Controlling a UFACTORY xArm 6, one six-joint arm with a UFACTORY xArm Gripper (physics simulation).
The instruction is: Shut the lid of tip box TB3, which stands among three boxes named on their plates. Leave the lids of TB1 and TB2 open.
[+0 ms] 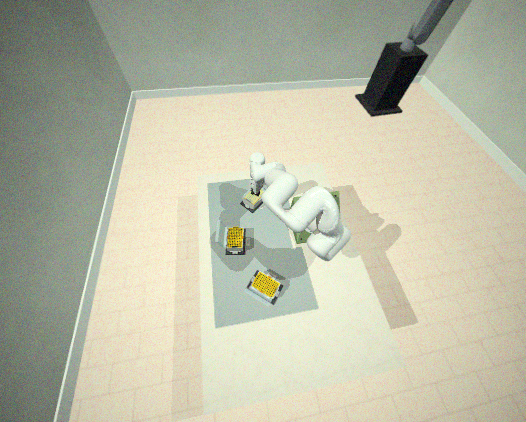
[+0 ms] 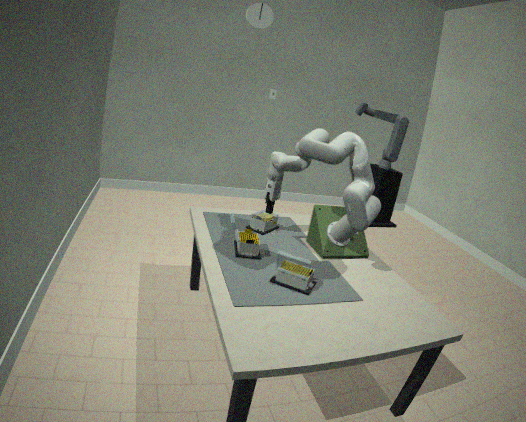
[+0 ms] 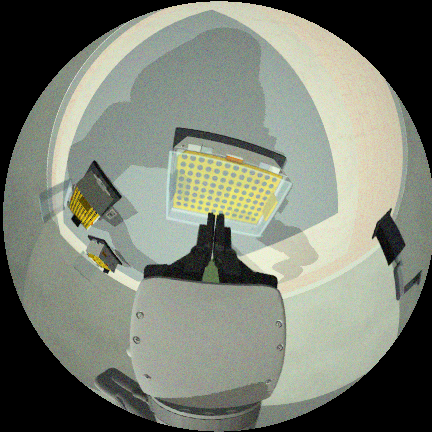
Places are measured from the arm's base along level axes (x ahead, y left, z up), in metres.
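Pixels of known places: gripper, between the fingertips: (image 1: 256, 194) (image 2: 268, 212) (image 3: 214, 222); arm's base, origin of its link: (image 1: 313, 221) (image 2: 338, 234).
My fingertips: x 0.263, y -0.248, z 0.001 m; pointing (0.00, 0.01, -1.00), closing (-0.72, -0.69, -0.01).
Ahead of a thing's pixels: the offset from my fingertips to its middle. "pt": to the spot under its first point. Level surfaces: height alone.
A tip box {0.051 m down, 0.002 m ahead, 0.009 m right} (image 1: 251, 201) (image 2: 262, 223) (image 3: 225, 185) with a yellow rack stands at the far end of the mat. Its clear lid {pt 0.012 m down, 0.013 m ahead, 0.023 m left} (image 3: 192, 217) lies over the rack; whether it is fully down I cannot tell. My gripper (image 1: 255, 193) (image 2: 270, 212) (image 3: 214, 222) is shut and empty, its tips at the lid's edge, seemingly touching or just above it. A second box {0.056 m down, 0.161 m ahead, 0.231 m left} (image 1: 235, 238) (image 2: 248, 246) (image 3: 90, 200) has its clear lid (image 3: 55, 200) open. The third box (image 1: 266, 286) (image 2: 294, 276) (image 3: 101, 255) also has its lid {pt 0.049 m up, 0.133 m ahead, 0.569 m left} (image 2: 294, 259) open. The name plates are not readable.
The boxes stand on a grey-blue mat {0.089 m down} (image 1: 230, 310) (image 2: 250, 295) on a pale table {0.092 m down} (image 1: 300, 350) (image 2: 320, 330). My arm's green base (image 2: 345, 250) is at the mat's right side. A black pedestal (image 1: 392, 80) (image 2: 387, 195) with another grey arm stands on the floor beyond the table.
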